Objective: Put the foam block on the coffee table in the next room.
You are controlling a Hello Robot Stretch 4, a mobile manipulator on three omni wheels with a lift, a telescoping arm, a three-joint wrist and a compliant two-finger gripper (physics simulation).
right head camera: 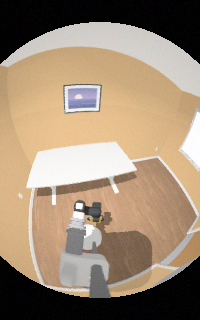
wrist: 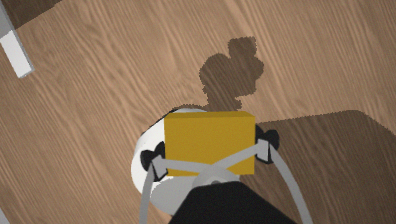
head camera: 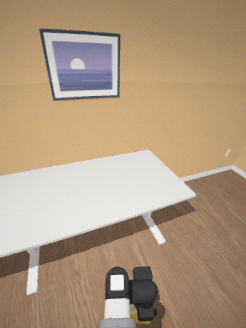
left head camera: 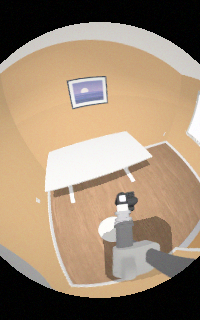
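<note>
The yellow foam block is held between the two fingertips of my gripper in the wrist view, over the wooden floor and partly over my round white base. In the head view a bit of the foam block shows below the black wrist, and a yellow sliver of the foam block shows in the right head view. In the left head view the block is hidden behind the wrist. The arm is drawn in, and the gripper is on the near side of a white table, not over its top. A coffee table cannot be made out.
The white table stands against the orange wall, its leg foot at the wrist view's upper left. A framed sea picture hangs above. A bright white panel is at the right wall.
</note>
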